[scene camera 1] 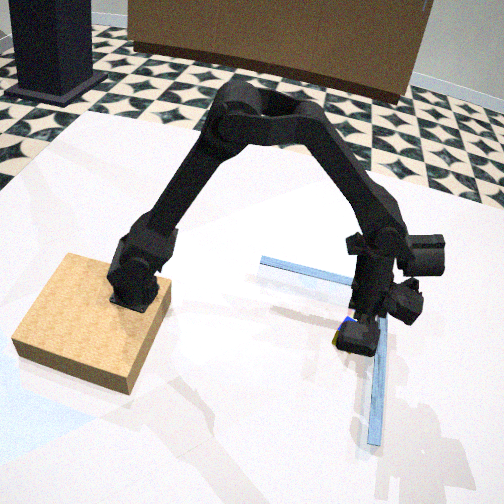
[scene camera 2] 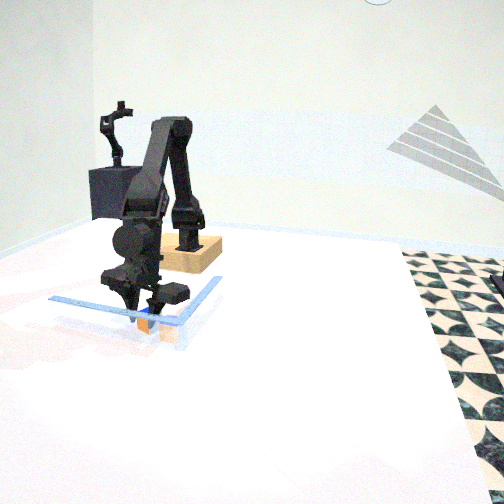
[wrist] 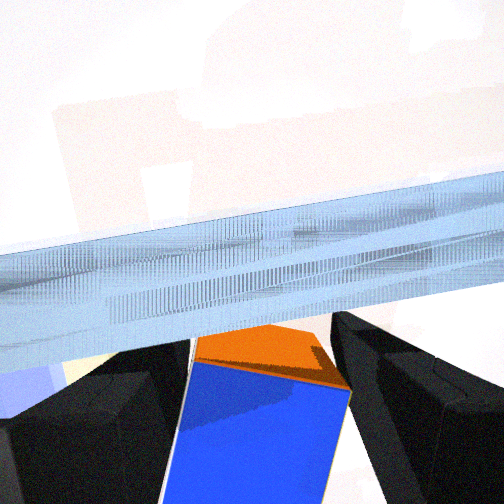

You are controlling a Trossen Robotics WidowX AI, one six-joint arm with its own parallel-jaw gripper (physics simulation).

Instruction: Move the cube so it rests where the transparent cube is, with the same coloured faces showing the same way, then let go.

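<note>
The cube (wrist: 262,420) shows a blue face and an orange face in the wrist view, held between my two black fingers. My gripper (wrist: 262,400) is shut on it. In scene camera 1 the gripper (scene camera 1: 356,338) is low over the white table beside the pale blue L-shaped bar (scene camera 1: 374,380), and only a small coloured corner of the cube (scene camera 1: 345,326) shows. In scene camera 2 the gripper (scene camera 2: 150,312) holds the cube (scene camera 2: 146,320), with an orange face showing, at the corner of the bar. A faint transparent cube (scene camera 2: 172,332) sits right beside it.
The pale blue bar (wrist: 250,270) crosses the wrist view just ahead of the cube. The arm's base stands on a wooden block (scene camera 1: 92,320) at the left. A dark pillar (scene camera 1: 55,45) and a brown panel (scene camera 1: 280,35) stand beyond the table.
</note>
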